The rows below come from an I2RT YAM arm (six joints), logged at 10 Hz.
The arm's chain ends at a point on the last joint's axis. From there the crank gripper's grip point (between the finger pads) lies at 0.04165 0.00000 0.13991 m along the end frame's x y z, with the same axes.
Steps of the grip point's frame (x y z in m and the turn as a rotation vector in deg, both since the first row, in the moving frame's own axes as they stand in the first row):
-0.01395, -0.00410, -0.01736, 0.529, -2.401, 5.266
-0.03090, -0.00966, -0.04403, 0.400, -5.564, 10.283
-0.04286, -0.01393, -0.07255, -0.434, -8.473, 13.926
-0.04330, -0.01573, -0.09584, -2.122, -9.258, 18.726
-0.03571, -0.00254, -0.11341, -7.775, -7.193, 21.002
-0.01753, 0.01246, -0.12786, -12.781, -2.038, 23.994
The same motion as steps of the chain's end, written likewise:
-0.00794, -0.00635, -0.01899, 0.529, -2.401, 5.266
-0.01663, -0.01488, -0.04741, 0.400, -5.564, 10.283
-0.02065, -0.02249, -0.07706, -0.434, -8.473, 13.926
-0.01762, -0.03058, -0.10027, -2.122, -9.258, 18.726
-0.01212, -0.03301, -0.11511, -7.775, -7.193, 21.002
-0.00272, -0.03352, -0.12387, -12.781, -2.038, 23.994

